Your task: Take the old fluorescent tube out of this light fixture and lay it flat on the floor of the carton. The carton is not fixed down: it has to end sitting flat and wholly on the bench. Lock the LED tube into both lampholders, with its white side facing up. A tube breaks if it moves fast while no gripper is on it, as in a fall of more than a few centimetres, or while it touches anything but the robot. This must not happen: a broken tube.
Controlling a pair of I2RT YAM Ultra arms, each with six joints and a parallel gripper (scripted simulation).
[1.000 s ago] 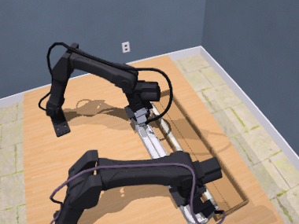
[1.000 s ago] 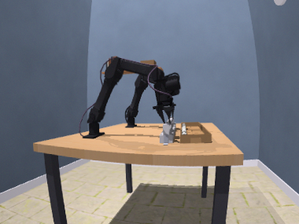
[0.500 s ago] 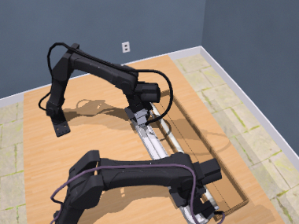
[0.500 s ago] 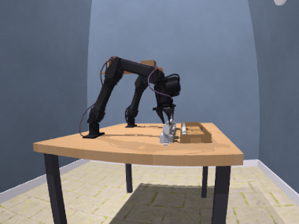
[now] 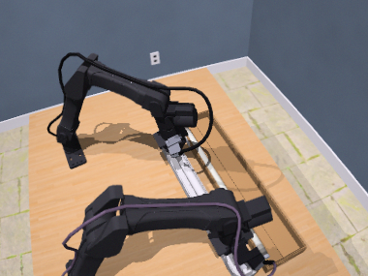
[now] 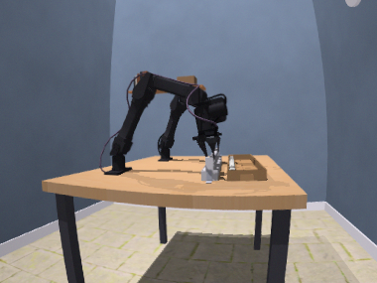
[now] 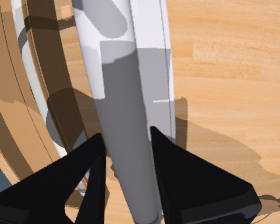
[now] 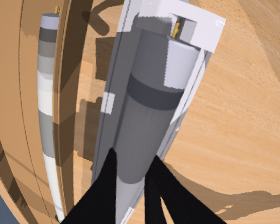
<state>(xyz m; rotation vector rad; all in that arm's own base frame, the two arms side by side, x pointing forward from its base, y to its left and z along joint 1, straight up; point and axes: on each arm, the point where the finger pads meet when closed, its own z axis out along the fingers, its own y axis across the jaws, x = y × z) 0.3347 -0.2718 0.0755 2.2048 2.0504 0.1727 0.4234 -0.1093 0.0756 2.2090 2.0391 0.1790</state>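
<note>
Now: the LED tube 170 mm to the right of my left hand, 20 mm ahead of it and 10 mm below it. Also, from my left hand: light fixture: 170 mm to the right, 20 mm below, 20 mm ahead; old fluorescent tube: 150 mm to the right, 110 mm ahead, 60 mm below; brown carton: 160 mm ahead, 140 mm to the right, 50 mm below.
Right now the lampholder is 10 mm ahead of my right hand, 80 mm to the right of it and 10 mm below it. Also, from my right hand: light fixture: 30 mm behind, 220 mm to the left, 20 mm below; then LED tube: 30 mm behind, 220 mm to the left, 10 mm below; then old fluorescent tube: 60 mm ahead, 240 mm to the left, 60 mm below.
</note>
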